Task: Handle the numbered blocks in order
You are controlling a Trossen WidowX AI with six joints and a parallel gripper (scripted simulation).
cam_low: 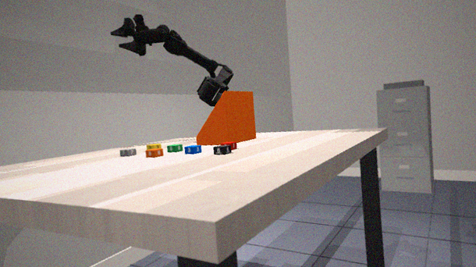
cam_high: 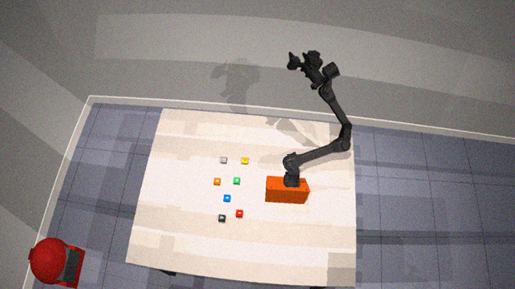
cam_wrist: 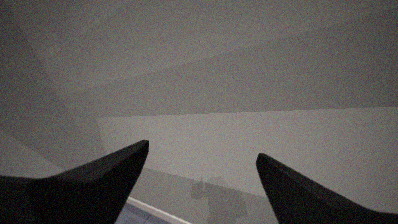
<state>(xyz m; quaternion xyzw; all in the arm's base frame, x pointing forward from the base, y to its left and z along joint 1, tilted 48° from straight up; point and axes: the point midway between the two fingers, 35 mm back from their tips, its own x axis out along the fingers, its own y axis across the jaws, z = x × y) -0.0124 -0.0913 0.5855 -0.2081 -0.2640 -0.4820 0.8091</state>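
Now: the green block 29 cm ahead of my gripper tip, 45 cm to the left of it and 43 cm below it. The rest, counted from my gripper tip: yellow block 25 cm ahead, 34 cm to the left, 43 cm below; orange block 39 cm ahead, 45 cm to the left, 43 cm below; grey block 36 cm ahead, 33 cm to the left, 43 cm below.
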